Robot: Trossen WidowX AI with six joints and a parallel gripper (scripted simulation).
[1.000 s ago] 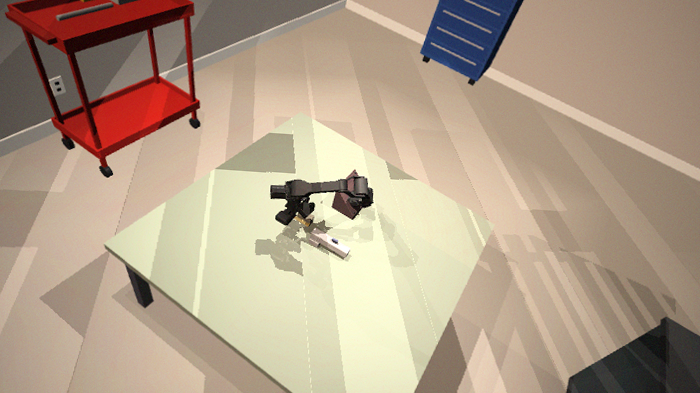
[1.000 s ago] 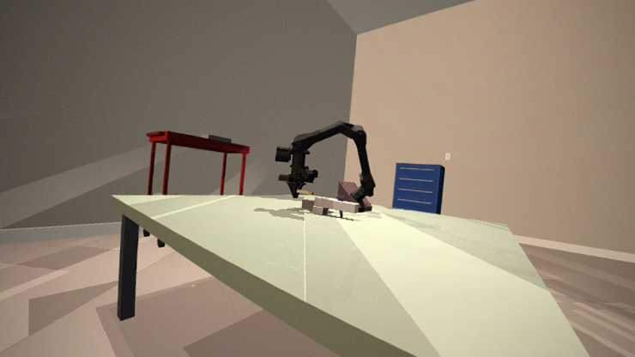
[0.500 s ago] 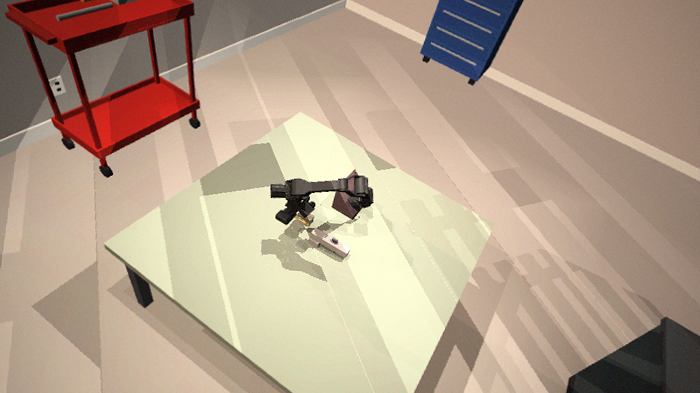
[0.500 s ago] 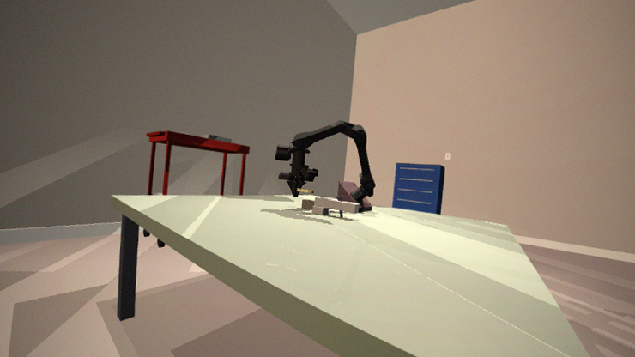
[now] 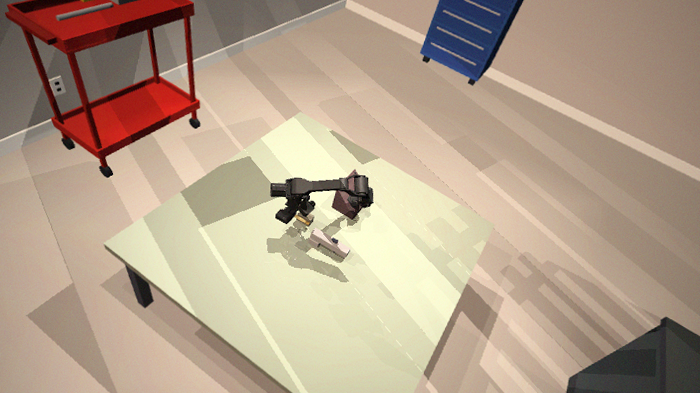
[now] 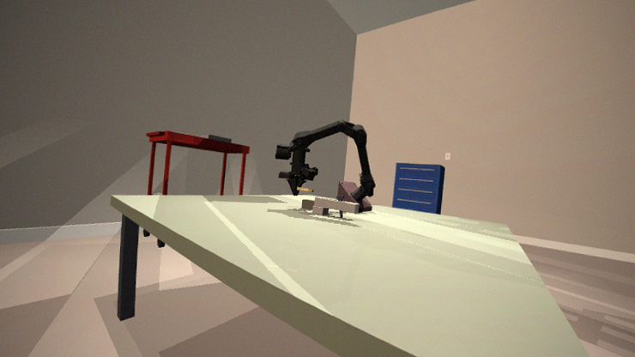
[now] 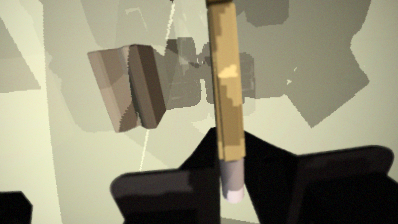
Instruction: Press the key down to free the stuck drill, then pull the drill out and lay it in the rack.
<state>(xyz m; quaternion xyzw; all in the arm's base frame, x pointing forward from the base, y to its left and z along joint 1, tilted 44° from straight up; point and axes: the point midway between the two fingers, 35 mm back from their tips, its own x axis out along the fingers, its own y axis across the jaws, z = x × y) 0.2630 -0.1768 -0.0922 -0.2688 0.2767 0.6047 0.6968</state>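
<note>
Right now the drill is 4 cm to the left of my gripper tip and 3 cm above it. The rest, counted from my gripper tip: small dark key: 23 cm to the left, 1 cm below, 1 cm ahead; then rack: 7 cm behind, 4 cm to the left, 4 cm below.
</note>
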